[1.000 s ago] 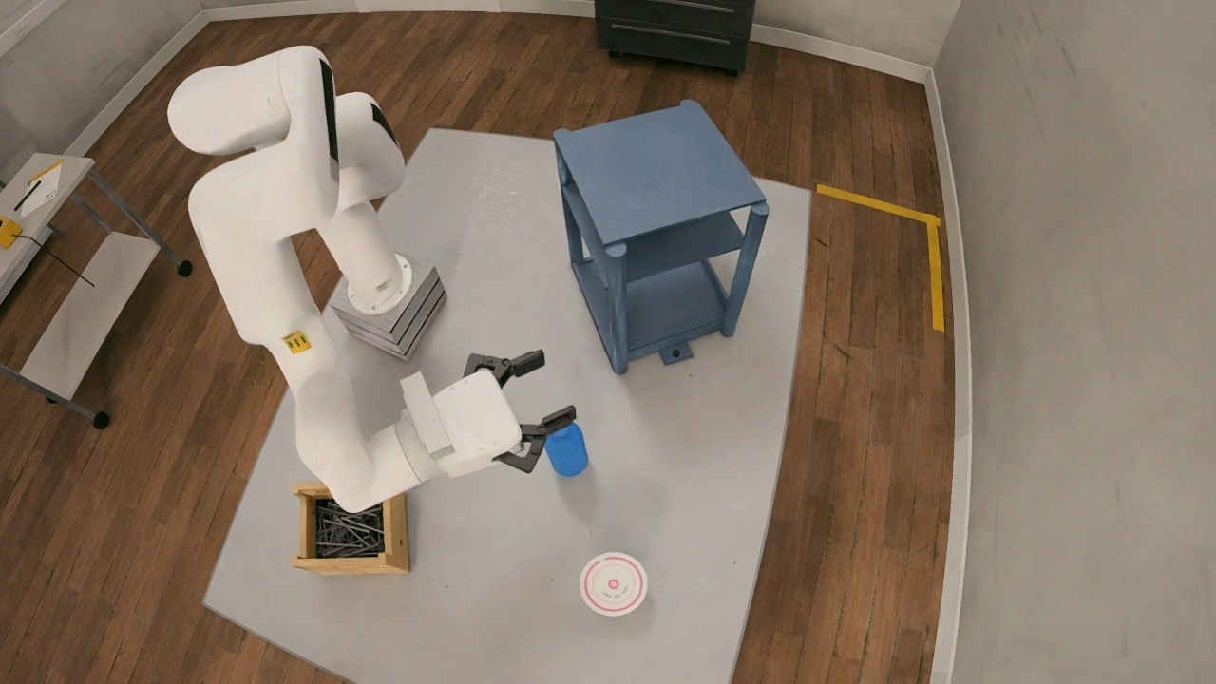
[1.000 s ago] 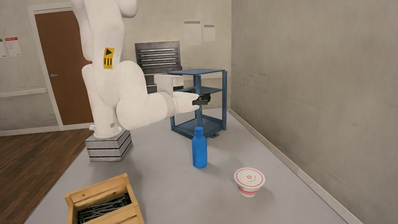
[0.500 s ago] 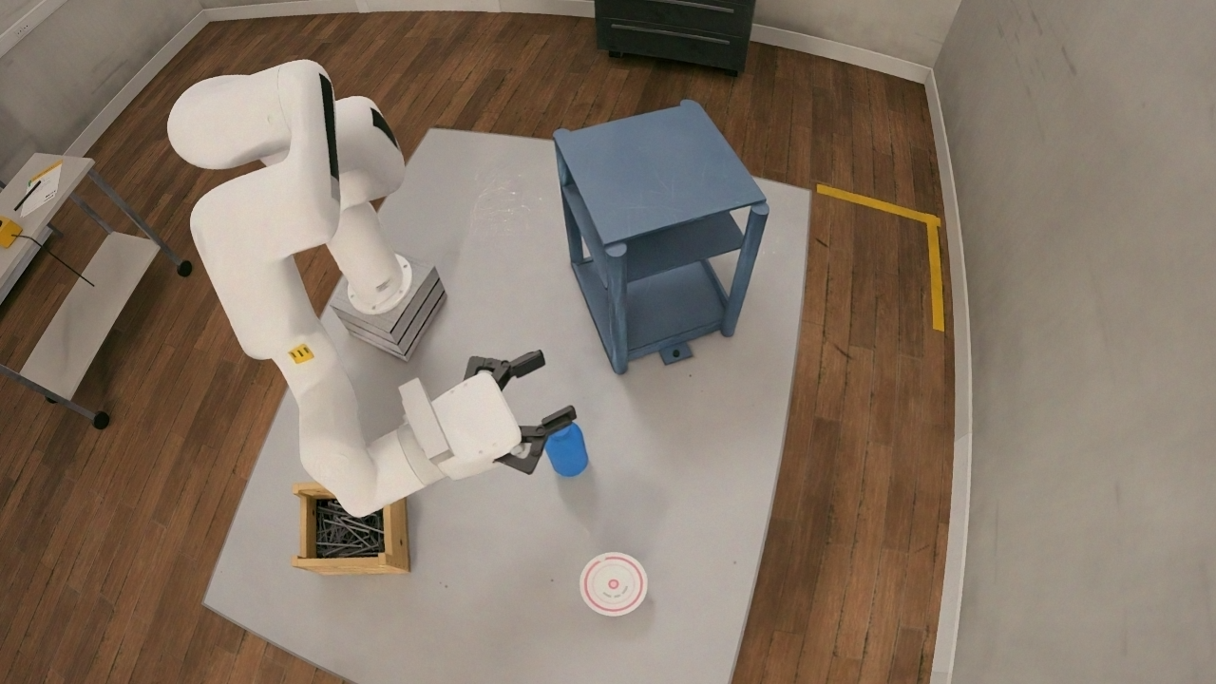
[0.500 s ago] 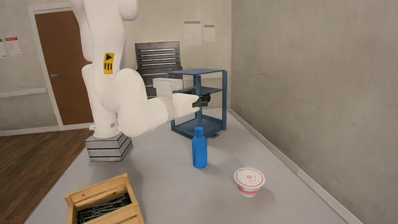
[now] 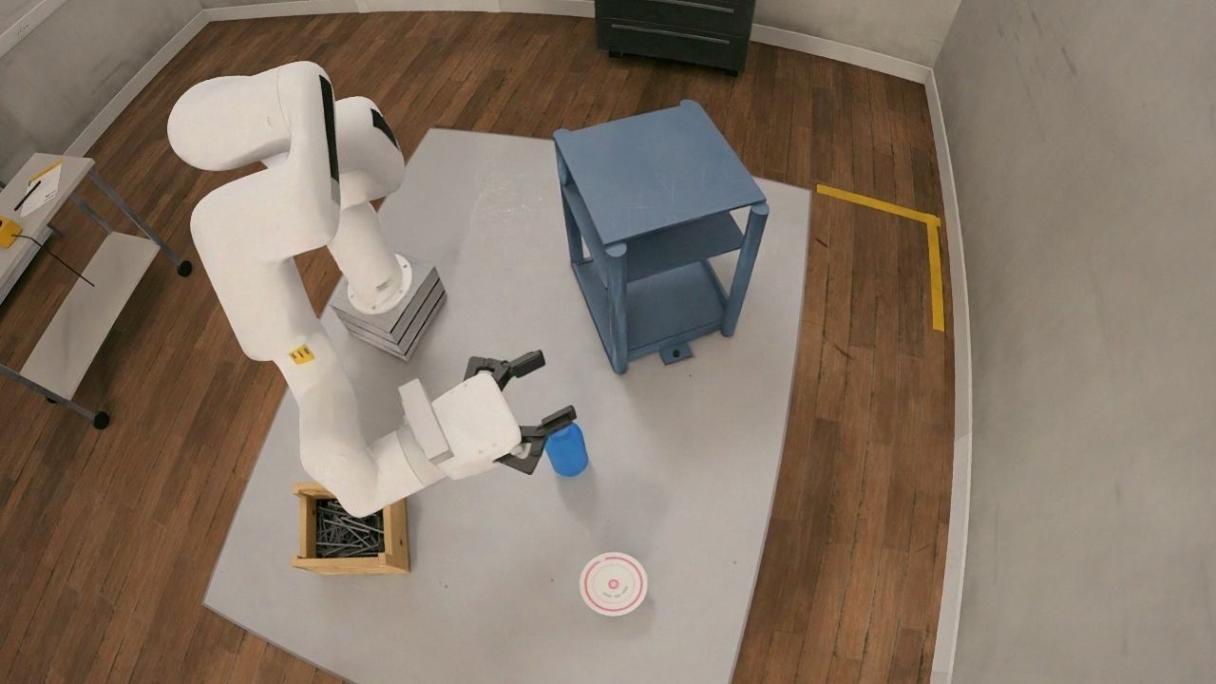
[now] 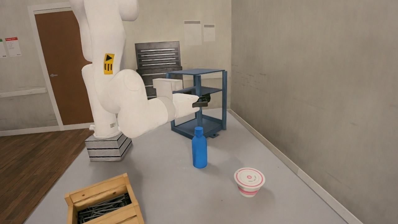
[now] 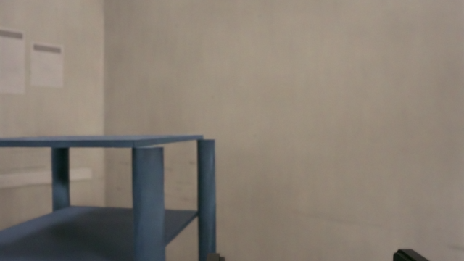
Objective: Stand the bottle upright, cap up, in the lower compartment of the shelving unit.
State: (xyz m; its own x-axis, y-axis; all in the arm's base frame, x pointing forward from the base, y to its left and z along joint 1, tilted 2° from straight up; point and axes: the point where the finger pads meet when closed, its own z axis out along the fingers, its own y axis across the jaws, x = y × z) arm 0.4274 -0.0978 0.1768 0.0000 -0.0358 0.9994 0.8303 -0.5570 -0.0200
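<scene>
Now: hand 18 cm above the blue bottle. The rest, counted from my hand: blue shelving unit (33 cm to the left, 11 cm below, 1 cm behind).
</scene>
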